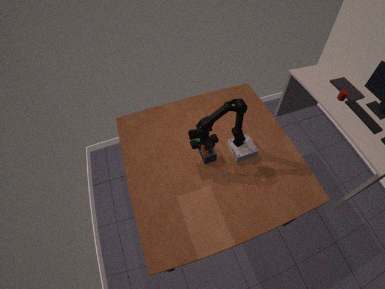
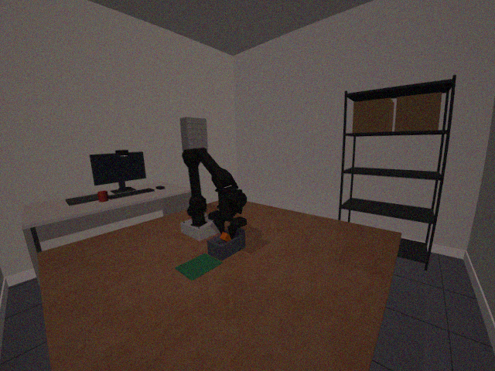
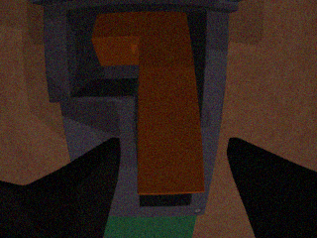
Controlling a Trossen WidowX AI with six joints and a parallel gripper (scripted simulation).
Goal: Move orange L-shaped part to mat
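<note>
Now: the orange L-shaped part 4 cm to the left of my gripper tip, 3 cm below it and 1 cm behind it. The rest, counted from my gripper tip: green mat (14 cm to the right, 9 cm below, 5 cm behind).
</note>
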